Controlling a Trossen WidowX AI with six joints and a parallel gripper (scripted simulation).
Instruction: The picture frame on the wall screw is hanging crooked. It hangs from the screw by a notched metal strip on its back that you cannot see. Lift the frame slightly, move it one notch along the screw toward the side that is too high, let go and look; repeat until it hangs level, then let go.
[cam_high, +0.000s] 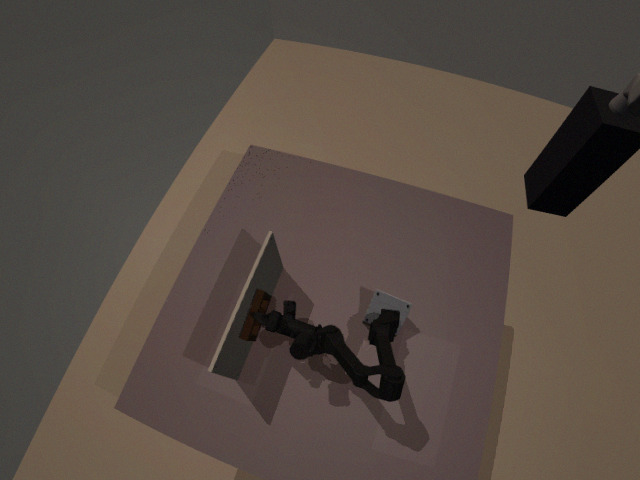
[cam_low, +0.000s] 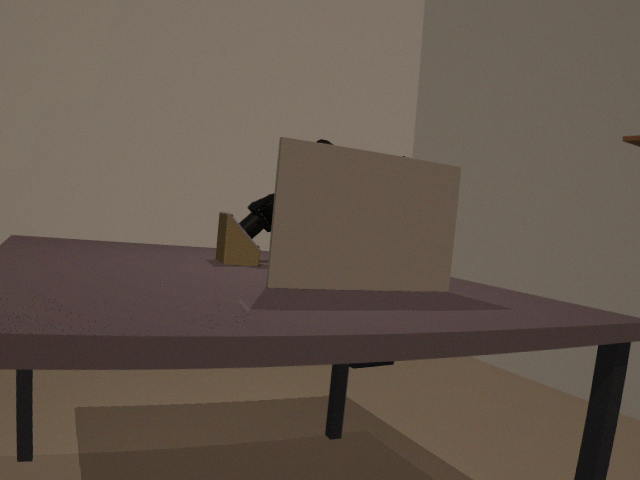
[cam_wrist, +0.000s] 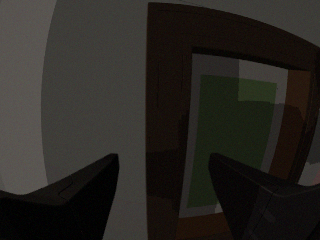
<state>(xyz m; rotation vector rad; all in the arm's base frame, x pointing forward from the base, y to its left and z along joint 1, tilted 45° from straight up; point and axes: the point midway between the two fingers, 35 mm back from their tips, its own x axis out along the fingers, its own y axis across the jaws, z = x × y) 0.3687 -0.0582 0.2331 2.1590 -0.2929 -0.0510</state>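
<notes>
Right now the picture frame is 10 mm ahead of my gripper tip, 10 mm to the right of it and 50 mm below it. The rest, counted from my gripper tip: wall panel: 20 mm ahead, 20 mm to the right, 60 mm below.
</notes>
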